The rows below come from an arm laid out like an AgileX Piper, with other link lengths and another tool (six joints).
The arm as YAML. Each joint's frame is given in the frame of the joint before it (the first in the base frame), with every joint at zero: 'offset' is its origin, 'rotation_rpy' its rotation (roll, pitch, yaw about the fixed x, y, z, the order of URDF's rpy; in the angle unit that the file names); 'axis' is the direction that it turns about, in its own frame. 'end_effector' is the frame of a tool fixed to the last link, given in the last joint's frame.
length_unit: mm
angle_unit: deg
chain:
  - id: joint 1
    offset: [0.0, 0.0, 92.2]
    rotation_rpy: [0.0, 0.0, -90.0]
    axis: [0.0, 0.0, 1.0]
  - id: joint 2
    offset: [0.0, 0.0, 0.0]
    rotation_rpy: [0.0, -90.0, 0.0]
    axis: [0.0, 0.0, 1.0]
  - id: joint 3
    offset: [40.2, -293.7, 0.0]
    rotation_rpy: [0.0, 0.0, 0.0]
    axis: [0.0, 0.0, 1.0]
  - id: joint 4
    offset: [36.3, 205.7, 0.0]
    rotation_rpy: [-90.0, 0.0, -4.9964]
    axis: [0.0, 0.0, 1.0]
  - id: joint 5
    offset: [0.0, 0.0, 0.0]
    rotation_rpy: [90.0, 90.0, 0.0]
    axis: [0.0, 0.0, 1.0]
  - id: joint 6
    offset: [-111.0, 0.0, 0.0]
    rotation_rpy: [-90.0, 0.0, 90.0]
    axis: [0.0, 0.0, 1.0]
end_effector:
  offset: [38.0, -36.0, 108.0]
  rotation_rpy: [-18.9, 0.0, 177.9]
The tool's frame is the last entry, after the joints.
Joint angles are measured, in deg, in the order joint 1, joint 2, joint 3, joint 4, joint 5, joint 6. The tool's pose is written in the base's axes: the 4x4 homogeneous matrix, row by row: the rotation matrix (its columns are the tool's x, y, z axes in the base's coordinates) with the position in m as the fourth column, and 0 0 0 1 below. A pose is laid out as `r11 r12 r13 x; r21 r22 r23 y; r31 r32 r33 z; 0 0 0 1`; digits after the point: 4 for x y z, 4 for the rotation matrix.
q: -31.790, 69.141, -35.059, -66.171, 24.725, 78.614
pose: -0.3705 0.6610 0.6526 0.2370; 0.4639 0.7404 -0.4865 -0.2179; -0.8047 0.1225 -0.5809 0.1958; 0 0 0 1
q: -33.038, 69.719, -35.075, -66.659, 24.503, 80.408
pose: -0.3452 0.6834 0.6433 0.2334; 0.4853 0.7166 -0.5010 -0.2244; -0.8033 0.1393 -0.5790 0.1943; 0 0 0 1
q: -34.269, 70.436, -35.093, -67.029, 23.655, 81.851
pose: -0.3240 0.6967 0.6400 0.2319; 0.5039 0.6997 -0.5065 -0.2294; -0.8007 0.1584 -0.5777 0.1923; 0 0 0 1
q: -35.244, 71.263, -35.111, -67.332, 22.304, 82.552
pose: -0.3159 0.6974 0.6433 0.2334; 0.5152 0.6954 -0.5010 -0.2320; -0.7968 0.1732 -0.5789 0.1895; 0 0 0 1
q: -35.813, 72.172, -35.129, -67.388, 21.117, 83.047
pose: -0.3126 0.6953 0.6471 0.2360; 0.5267 0.6938 -0.4911 -0.2331; -0.7905 0.1873 -0.5832 0.1857; 0 0 0 1
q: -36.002, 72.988, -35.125, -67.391, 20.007, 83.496
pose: -0.3121 0.6894 0.6537 0.2397; 0.5362 0.6958 -0.4779 -0.2327; -0.7843 0.2014 -0.5868 0.1822; 0 0 0 1
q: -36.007, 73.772, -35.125, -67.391, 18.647, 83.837
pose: -0.3142 0.6777 0.6648 0.2448; 0.5432 0.7026 -0.4596 -0.2308; -0.7786 0.2167 -0.5889 0.1790; 0 0 0 1
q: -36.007, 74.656, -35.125, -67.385, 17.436, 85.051
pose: -0.3045 0.6725 0.6745 0.2491; 0.5594 0.6994 -0.4448 -0.2298; -0.7709 0.2419 -0.5892 0.1755; 0 0 0 1
